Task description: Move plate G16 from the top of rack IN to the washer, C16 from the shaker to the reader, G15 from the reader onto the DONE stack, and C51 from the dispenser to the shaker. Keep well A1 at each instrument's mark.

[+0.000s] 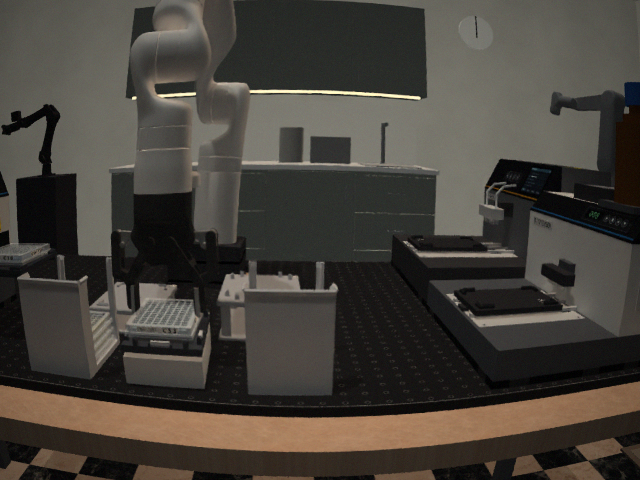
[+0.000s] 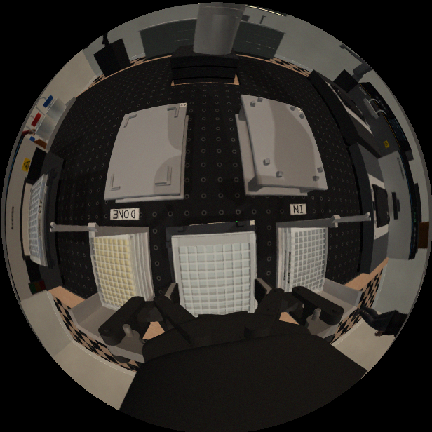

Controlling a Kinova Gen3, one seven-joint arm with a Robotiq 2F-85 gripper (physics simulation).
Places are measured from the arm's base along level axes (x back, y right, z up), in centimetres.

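Pixels of known places: gripper, fingertip midpoint: (image 1: 166, 314).
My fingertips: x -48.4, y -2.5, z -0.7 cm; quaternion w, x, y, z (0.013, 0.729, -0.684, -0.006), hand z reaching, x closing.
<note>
Ahead of a thing's pixels: the offset from my fingertips to its top centre. "spot": to the spot under its first point.
A clear plate, its label apparently C51 @[dx -0.1, dy +0.0, dz -0.7 cm] (image 1: 162, 317) (image 2: 216, 265), sits level on the shaker @[spot: dx -7.1, dy -1.2, dz -4.5 cm] (image 1: 165, 369) (image 2: 210, 229) between the racks. My gripper (image 1: 168, 308) (image 2: 216, 290) is shut on this plate, one finger at each side. The plate labelled C16 @[dx +5.9, dy +28.2, dz +6.5 cm] (image 1: 23, 252) (image 2: 37, 220) lies on the far-left instrument's carrier. The DONE rack @[spot: dx -7.7, dy +13.8, dz -0.3 cm] (image 1: 54, 325) (image 2: 142, 250) holds a stack with a yellow-welled plate (image 2: 112, 265) on top. The IN rack @[spot: dx -5.9, dy -15.6, dz -0.5 cm] (image 1: 289, 343) (image 2: 281, 250) holds a plate (image 2: 309, 255); its label does not show, and I cannot identify G15 or G16.
Two right-hand instruments have bare black carriers @[spot: dx +11.6, dy -47.3, dz -0.5 cm] (image 1: 509, 299) @[spot: dx +49.1, dy -45.5, dz +1.4 cm] (image 1: 447, 242). Behind the racks stand a flat white stand with corner guides (image 2: 145, 150) and a pegged white stand (image 1: 258, 283) (image 2: 282, 145). Upright rack posts (image 1: 252, 273) (image 1: 320, 275) rise near the gripper.
</note>
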